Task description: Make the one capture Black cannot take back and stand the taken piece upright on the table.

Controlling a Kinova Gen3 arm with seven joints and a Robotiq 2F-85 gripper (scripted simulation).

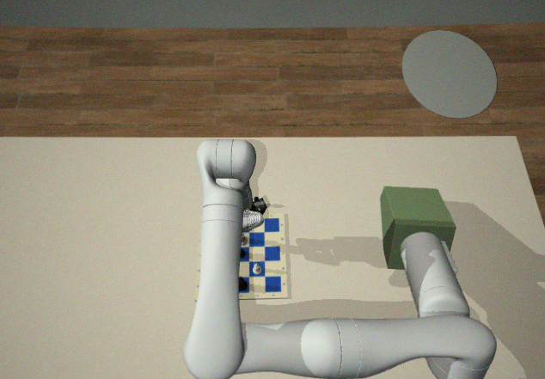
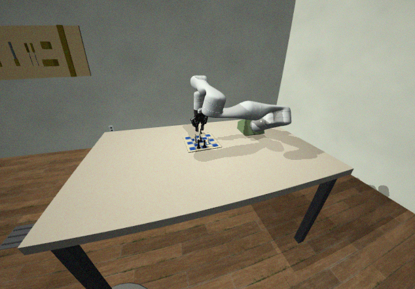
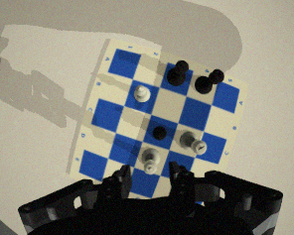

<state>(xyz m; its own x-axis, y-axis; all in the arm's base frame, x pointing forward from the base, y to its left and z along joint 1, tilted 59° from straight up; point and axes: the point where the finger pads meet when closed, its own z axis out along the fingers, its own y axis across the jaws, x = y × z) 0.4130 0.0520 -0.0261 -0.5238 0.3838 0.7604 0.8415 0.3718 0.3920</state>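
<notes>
My gripper is now 4 cm to the right of the blue-and-cream chessboard and 8 cm above it. From my hand the other things lie so: white piece: 5 cm behind, 7 cm to the left, 6 cm below.
</notes>
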